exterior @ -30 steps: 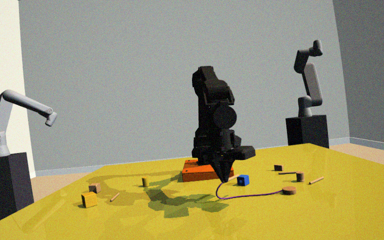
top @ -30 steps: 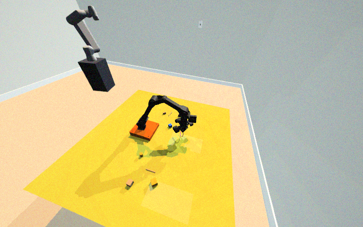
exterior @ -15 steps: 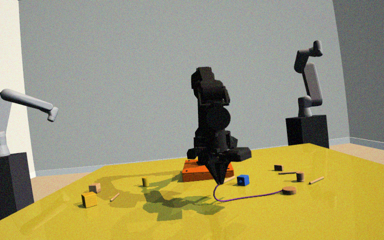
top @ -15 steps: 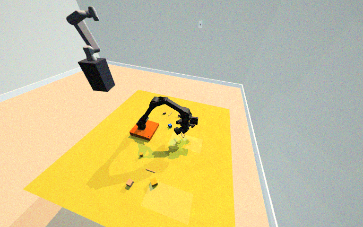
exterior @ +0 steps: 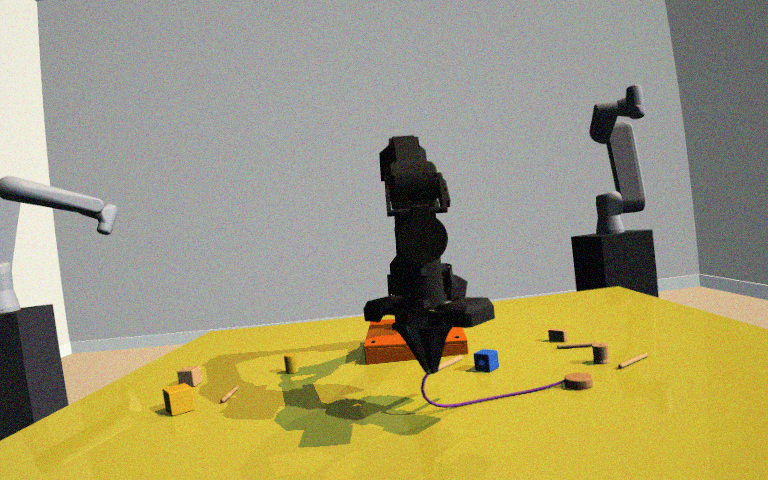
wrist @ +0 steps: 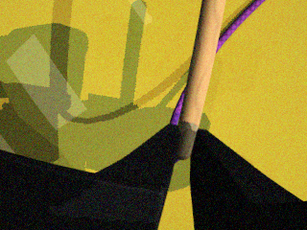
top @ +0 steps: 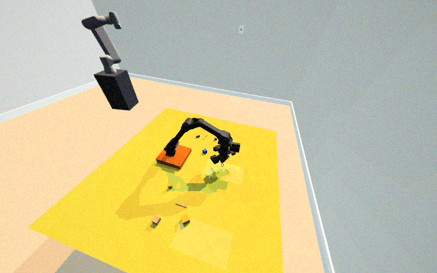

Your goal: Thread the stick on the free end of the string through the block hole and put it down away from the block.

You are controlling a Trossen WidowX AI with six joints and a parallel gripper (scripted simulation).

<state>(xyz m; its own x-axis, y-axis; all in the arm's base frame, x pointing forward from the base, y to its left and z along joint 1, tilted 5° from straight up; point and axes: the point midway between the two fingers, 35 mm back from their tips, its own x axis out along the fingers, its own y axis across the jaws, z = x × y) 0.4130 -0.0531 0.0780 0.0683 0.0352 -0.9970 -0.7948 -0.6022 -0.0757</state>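
Right now the blue block is 160 mm behind my gripper tip, 130 mm to the left of it and 40 mm below it. From my gripper tip the other things lie so: yellow cylinder: 340 mm behind, 210 mm to the right, 40 mm below; wooden cylinder: 300 mm to the left, 80 mm behind, 40 mm below; round wooden button: 220 mm to the left, 50 mm below.
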